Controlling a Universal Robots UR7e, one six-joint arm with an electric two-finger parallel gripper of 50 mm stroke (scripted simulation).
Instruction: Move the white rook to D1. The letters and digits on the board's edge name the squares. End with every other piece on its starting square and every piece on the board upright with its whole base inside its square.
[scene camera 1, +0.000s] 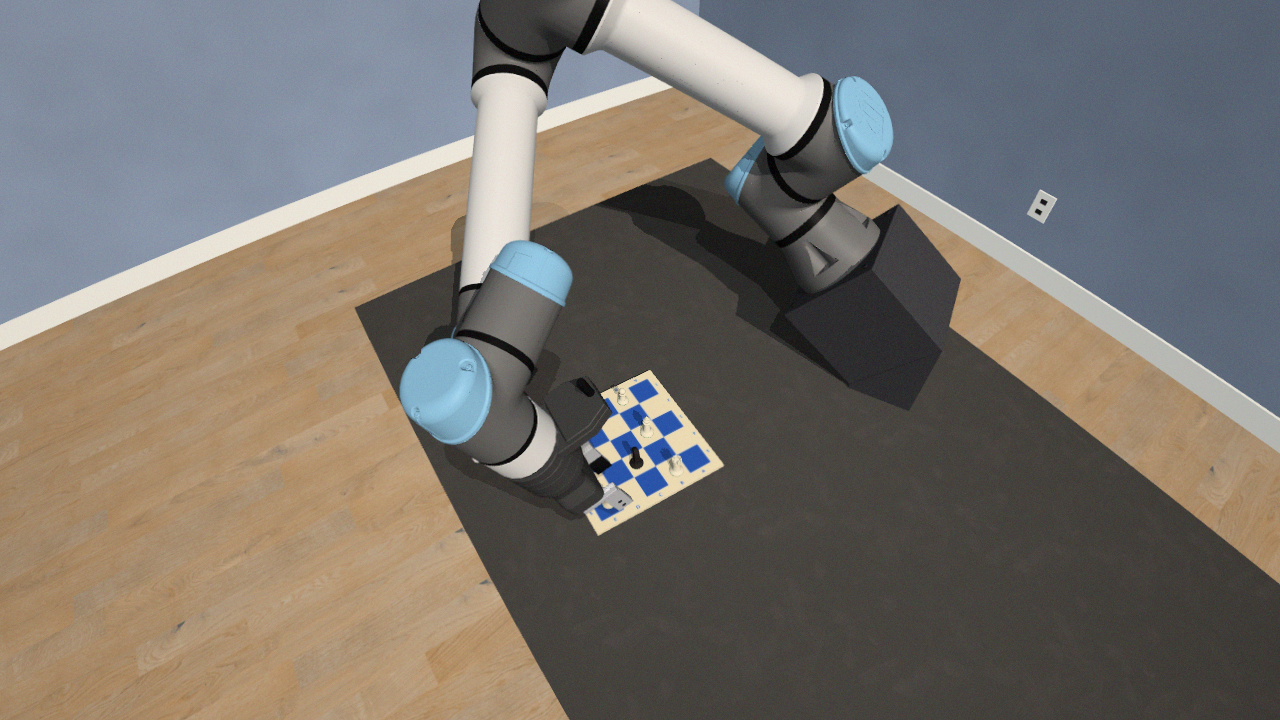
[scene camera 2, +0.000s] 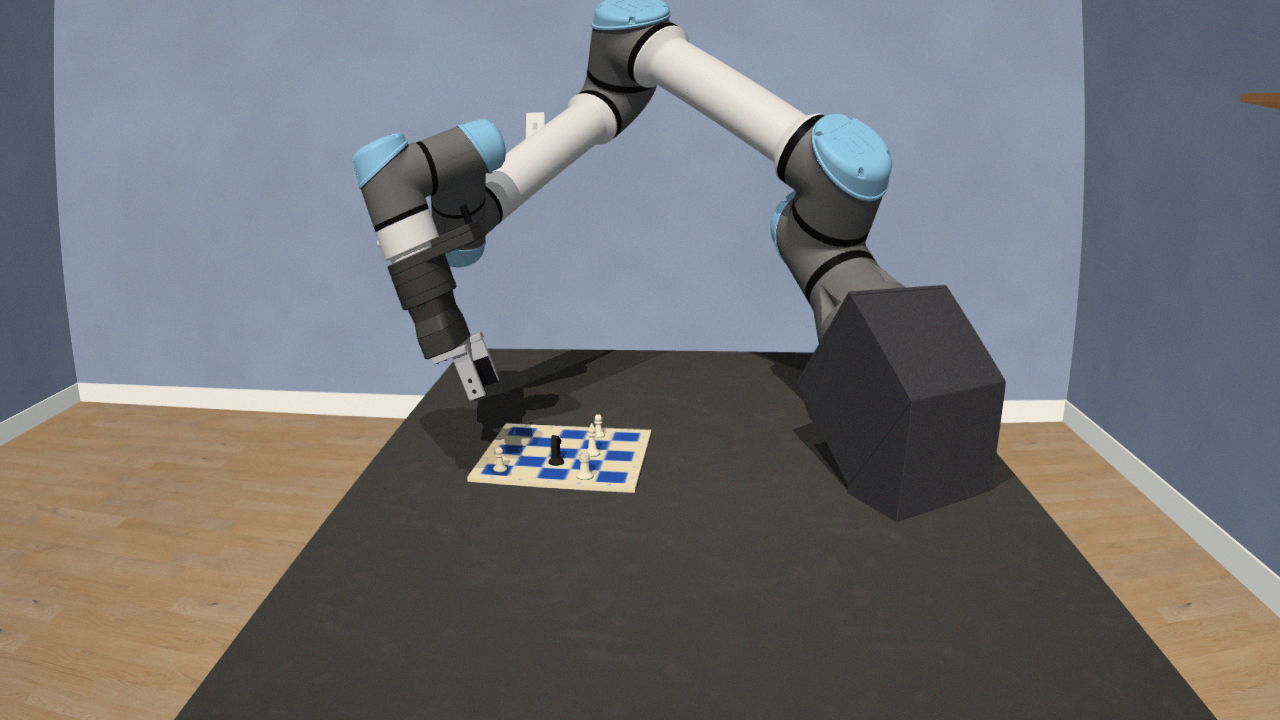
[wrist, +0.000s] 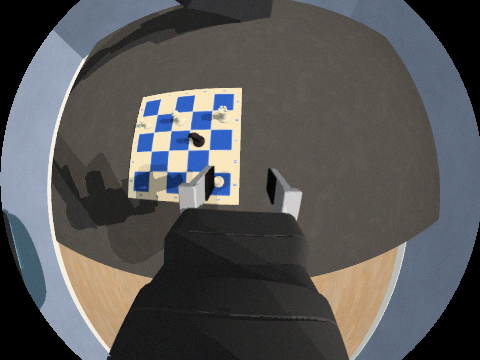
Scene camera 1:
gripper: 614, 485
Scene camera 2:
gripper: 484, 390
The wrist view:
gripper: 240, 178
